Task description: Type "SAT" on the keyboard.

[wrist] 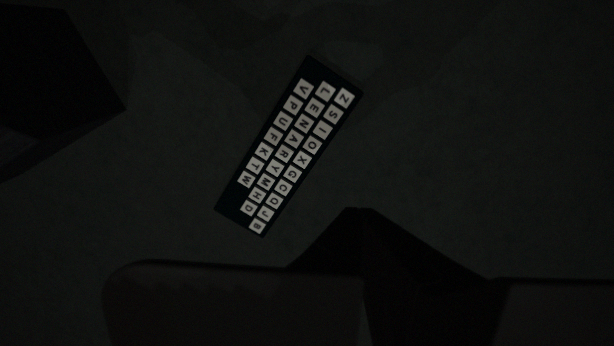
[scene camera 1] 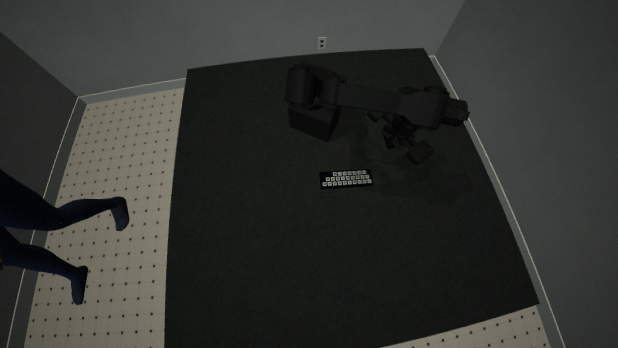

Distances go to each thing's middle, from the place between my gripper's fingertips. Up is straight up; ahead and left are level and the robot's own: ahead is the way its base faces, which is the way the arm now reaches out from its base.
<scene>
The keyboard (scene camera 1: 334,179) is 4 cm behind my hand, 7 cm to the right of it and 25 cm below it.
</scene>
